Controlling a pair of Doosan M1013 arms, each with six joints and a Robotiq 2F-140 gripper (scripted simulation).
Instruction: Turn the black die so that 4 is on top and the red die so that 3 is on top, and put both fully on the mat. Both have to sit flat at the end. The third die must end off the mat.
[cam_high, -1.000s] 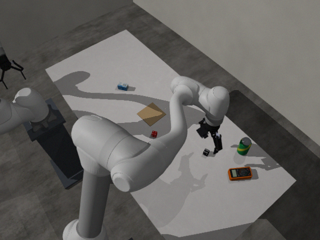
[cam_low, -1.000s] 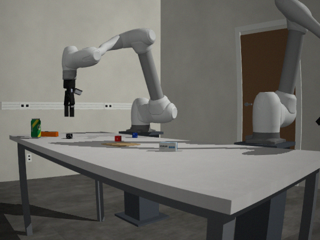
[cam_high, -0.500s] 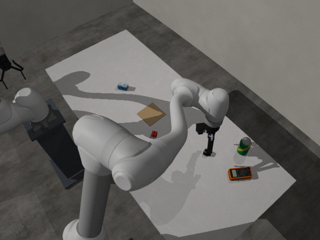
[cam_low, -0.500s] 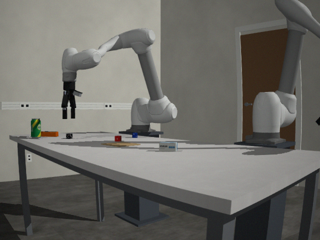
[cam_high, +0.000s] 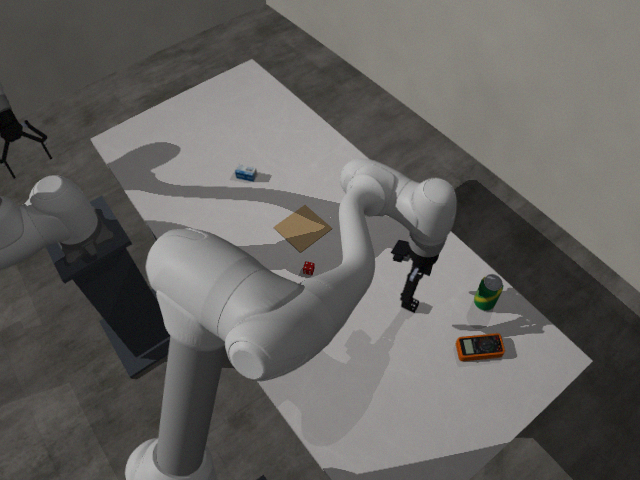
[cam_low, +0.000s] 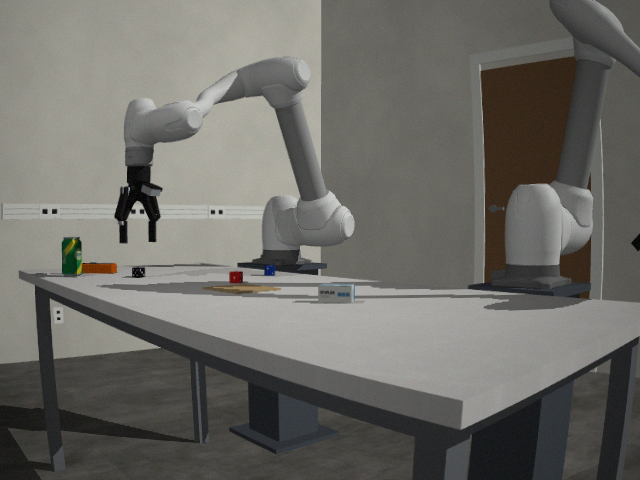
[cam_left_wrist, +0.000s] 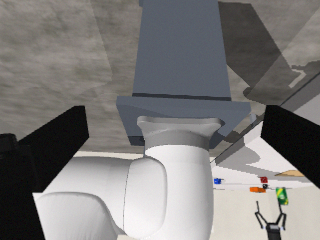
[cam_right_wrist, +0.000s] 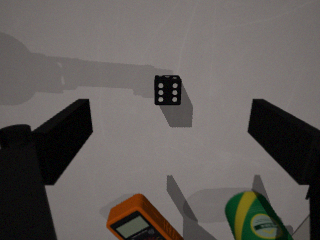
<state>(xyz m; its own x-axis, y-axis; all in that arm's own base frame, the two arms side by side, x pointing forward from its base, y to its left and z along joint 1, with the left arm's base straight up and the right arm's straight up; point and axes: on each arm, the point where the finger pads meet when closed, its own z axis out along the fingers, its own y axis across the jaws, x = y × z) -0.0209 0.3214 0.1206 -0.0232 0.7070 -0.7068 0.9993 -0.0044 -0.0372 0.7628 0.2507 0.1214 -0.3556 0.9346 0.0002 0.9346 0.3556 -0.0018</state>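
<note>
The black die is 110 mm below my right hand. Round my right hand: blue die: 390 mm behind, 150 mm to the left, 110 mm below; red die: 180 mm behind, 290 mm to the left, 110 mm below; tan mat: 100 mm behind, 440 mm to the left, 120 mm below.
</note>
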